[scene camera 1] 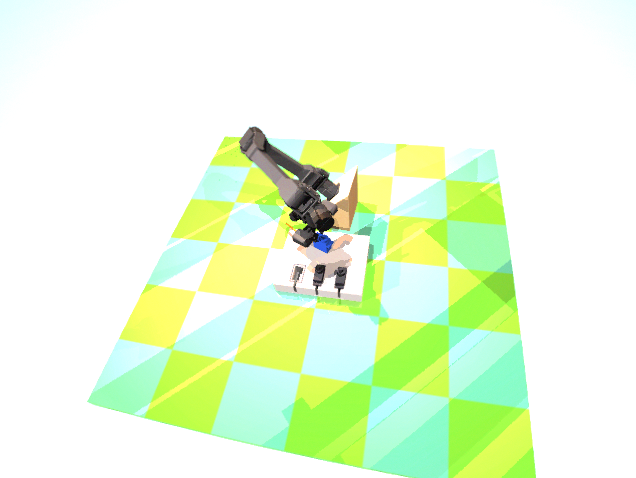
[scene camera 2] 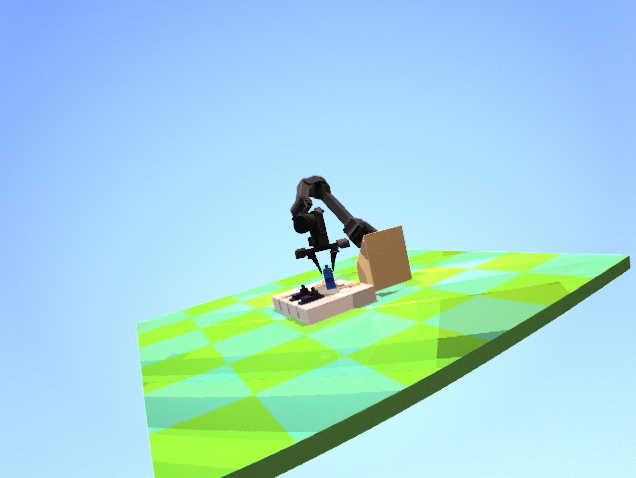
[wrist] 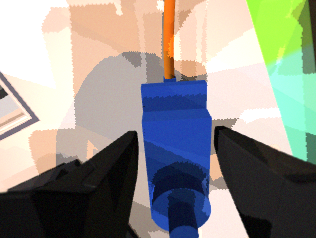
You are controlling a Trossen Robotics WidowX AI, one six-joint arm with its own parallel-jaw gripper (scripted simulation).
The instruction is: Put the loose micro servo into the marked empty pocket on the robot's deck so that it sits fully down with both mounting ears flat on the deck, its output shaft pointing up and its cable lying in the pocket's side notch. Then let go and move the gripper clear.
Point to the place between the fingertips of the gripper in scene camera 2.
327, 272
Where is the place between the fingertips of the gripper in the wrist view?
At 175, 137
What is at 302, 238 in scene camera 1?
The gripper.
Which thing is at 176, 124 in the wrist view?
A blue micro servo.
